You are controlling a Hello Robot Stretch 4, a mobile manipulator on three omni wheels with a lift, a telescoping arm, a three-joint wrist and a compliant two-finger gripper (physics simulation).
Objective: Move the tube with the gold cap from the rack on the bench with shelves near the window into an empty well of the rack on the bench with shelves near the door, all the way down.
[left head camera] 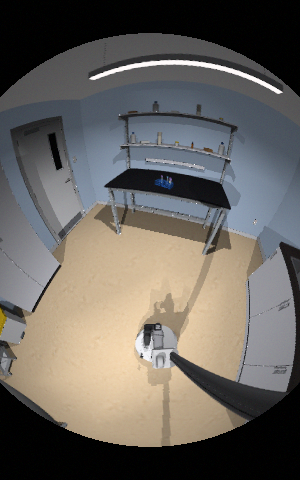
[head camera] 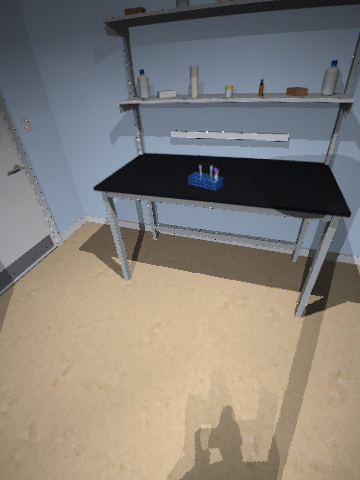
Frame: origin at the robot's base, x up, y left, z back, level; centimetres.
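Seen in the pictures: hand, tool point: (left head camera: 146,356).
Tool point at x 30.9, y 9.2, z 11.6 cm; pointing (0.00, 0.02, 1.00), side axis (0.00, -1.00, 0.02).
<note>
Pixels of each thing's middle, then the offset from my tool point to it. Level surfaces: height alone.
- blue rack, body centre: (head camera: 205,181) (left head camera: 163,183) dx +60.5, dy -20.8, dz -164.9 cm
- bench with shelves, surface height: dx +57.7 cm
- blue-capped tube, body centre: (head camera: 211,174) dx +64.0, dy -24.4, dz -166.4 cm
- Tan floor, surface height: dx -33.7 cm
A blue rack (head camera: 205,183) (left head camera: 164,185) stands on the black top of a bench with shelves (head camera: 272,182) (left head camera: 200,189), on the wall beside the door. A few tubes stand upright in it: a purple-capped tube (head camera: 200,171), a blue-capped tube (head camera: 211,171) and another purple-capped tube (head camera: 216,174) at the right end. No gold cap can be made out, and the second rack does not show. In the left head camera view the robot's base and folded wrist parts are low in the middle. The gripper's fingers cannot be made out there, nor whether they hold anything.
The grey door (head camera: 20,210) (left head camera: 45,180) is left of the bench. Bottles and boxes stand on the bench's lower shelf (head camera: 215,100). White cabinets stand left (left head camera: 25,265) and right (left head camera: 272,325). Tan floor (head camera: 150,350) lies between the robot and the bench's legs.
</note>
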